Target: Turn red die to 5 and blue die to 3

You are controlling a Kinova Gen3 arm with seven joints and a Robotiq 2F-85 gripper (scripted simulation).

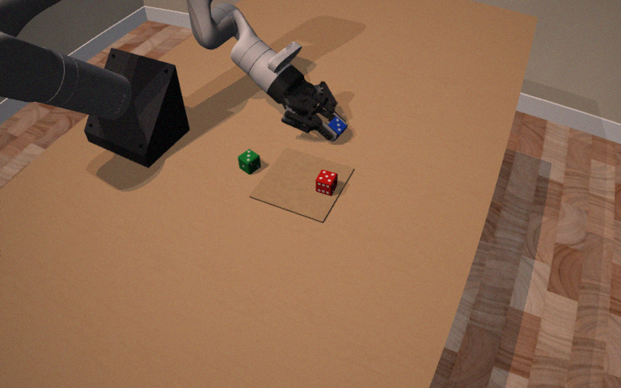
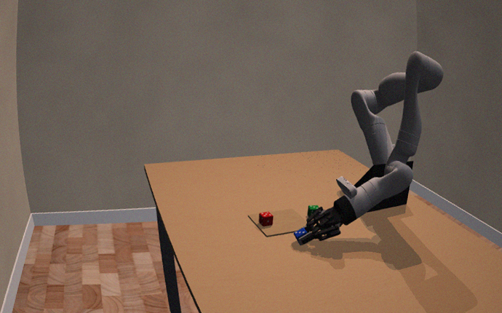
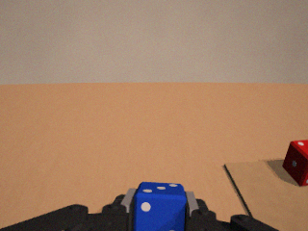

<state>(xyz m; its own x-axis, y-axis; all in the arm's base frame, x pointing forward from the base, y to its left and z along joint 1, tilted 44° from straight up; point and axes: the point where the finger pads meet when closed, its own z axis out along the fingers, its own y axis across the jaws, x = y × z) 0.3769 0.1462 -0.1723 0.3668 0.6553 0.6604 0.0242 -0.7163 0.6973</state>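
The blue die is right at my hand. The rest, counted from my hand: thin tan mat: 140 mm to the right, 30 mm ahead, 20 mm below; red die: 130 mm to the right, 70 mm ahead, 10 mm below; green die: 160 mm to the right, 80 mm behind, 10 mm below.
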